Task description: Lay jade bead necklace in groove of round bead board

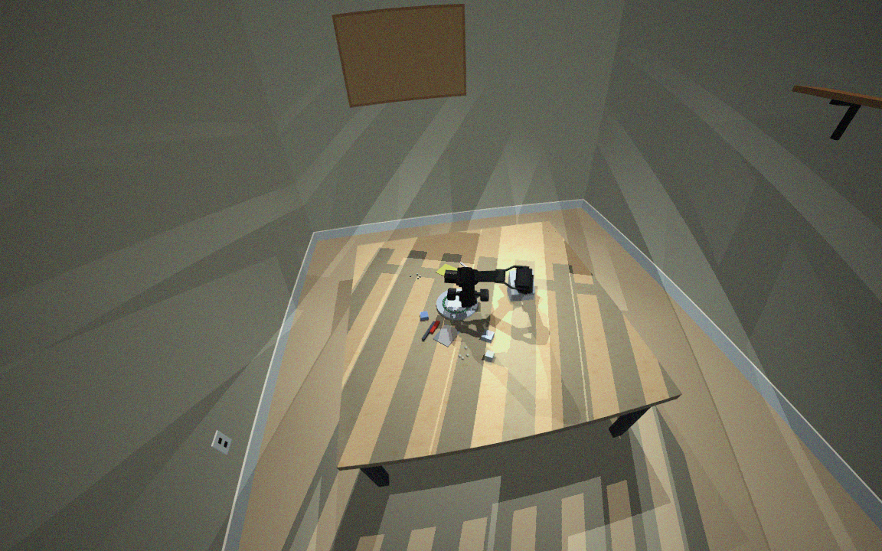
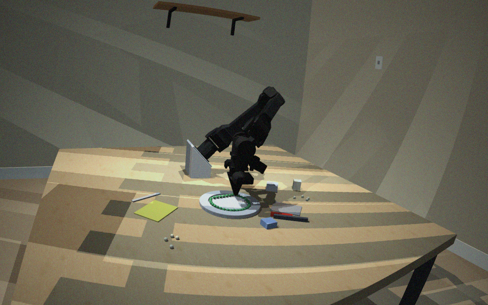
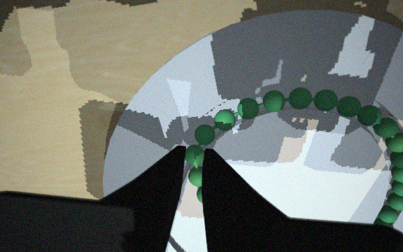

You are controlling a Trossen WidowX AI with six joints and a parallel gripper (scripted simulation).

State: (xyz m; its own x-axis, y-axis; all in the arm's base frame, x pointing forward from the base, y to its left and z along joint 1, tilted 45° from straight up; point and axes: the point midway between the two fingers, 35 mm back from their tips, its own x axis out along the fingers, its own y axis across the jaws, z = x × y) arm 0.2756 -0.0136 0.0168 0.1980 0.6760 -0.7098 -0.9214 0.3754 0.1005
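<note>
The round grey bead board lies 40 mm ahead of my gripper tip, 50 mm to the right of it and 10 mm below it. The rest, counted from my gripper tip: grey plate: 140 mm ahead, 120 mm to the left, 10 mm below; then blue block: 210 mm ahead, 10 mm to the right, 10 mm below; then red and black pen: 190 mm ahead, 70 mm to the left, 10 mm below.
</note>
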